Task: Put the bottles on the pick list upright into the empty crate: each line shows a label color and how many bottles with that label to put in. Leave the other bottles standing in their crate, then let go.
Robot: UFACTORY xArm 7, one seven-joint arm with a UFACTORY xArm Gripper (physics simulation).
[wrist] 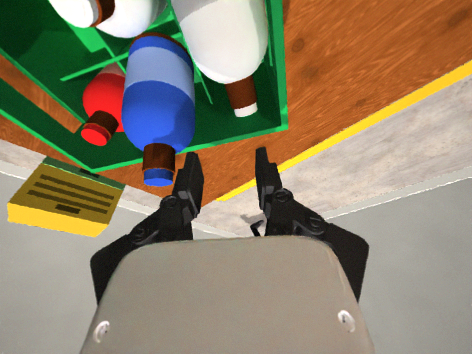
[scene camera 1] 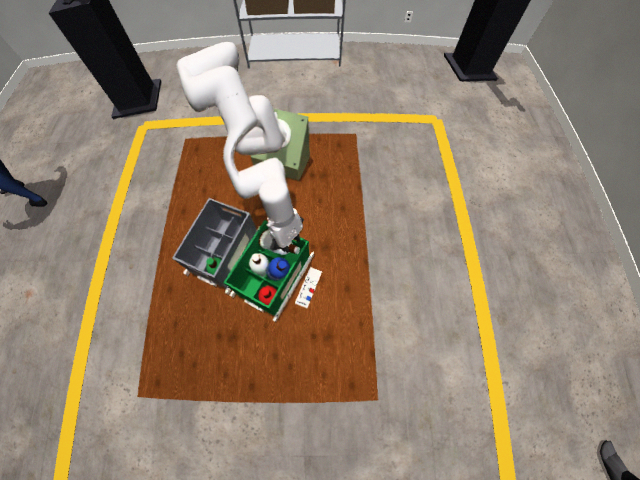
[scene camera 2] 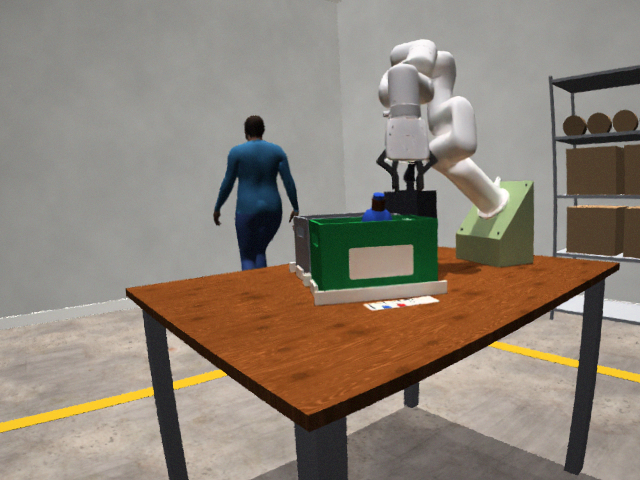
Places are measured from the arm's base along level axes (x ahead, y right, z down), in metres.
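Pixels of known places: gripper, fingertip midpoint: [wrist: 228, 162] [scene camera 1: 290, 244] [scene camera 2: 408, 192]; arm's base at its link origin: [scene camera 2: 494, 204].
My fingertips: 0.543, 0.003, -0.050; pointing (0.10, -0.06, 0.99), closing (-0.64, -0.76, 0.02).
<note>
For each thing: its top centre in the pictures, then the offset to it from my fingertips, as dx, dy, dz. Level surfaces: height alone.
- large white bottle at its top centre: [wrist: 223, 42] [scene camera 1: 279, 240] -0.049, +0.039, +0.065
- second white bottle at its top centre: [wrist: 69, 3] [scene camera 1: 255, 257] -0.003, +0.135, +0.074
- blue bottle at its top centre: [wrist: 140, 171] [scene camera 2: 375, 192] [scene camera 1: 276, 260] +0.051, +0.055, -0.002
- red bottle at its top centre: [wrist: 94, 138] [scene camera 1: 265, 291] +0.128, +0.112, +0.074
- green bottle at its top centre: [scene camera 1: 209, 261] -0.013, +0.301, +0.074
- divided grey crate at its top centre: [scene camera 2: 344, 215] [scene camera 1: 211, 235] -0.109, +0.290, +0.061
- pick list at its top centre: [scene camera 2: 401, 302] [scene camera 1: 308, 287] +0.095, -0.040, +0.235
- wooden table at its surface level: dz +0.237
My gripper [scene camera 2: 407, 187] [wrist: 228, 162] is partly open and empty, above the robot-side end of the green crate [scene camera 1: 248, 283] [scene camera 2: 330, 258] [wrist: 284, 75]. In that crate a large white bottle [scene camera 1: 265, 239] [wrist: 227, 40] lies tilted on its side. A second white bottle [scene camera 1: 257, 264] [wrist: 131, 15], a blue bottle [scene camera 1: 278, 268] [scene camera 2: 376, 214] [wrist: 157, 112] and a red bottle [scene camera 1: 267, 294] [wrist: 103, 95] stand there. A green bottle [scene camera 1: 212, 265] stands in an end compartment of the divided grey crate [scene camera 1: 193, 235] [scene camera 2: 301, 242]. The pick list [scene camera 1: 308, 287] [scene camera 2: 401, 303] shows red and blue marks; its counts are too small to read.
The crates stand side by side on the wooden table [scene camera 1: 258, 356] [scene camera 2: 289, 351], with white rails along their bases. The green robot base [scene camera 1: 295, 149] [scene camera 2: 480, 248] is behind them. A person [scene camera 2: 256, 186] is beyond the table. A yellow box [wrist: 65, 200] shows in the wrist view.
</note>
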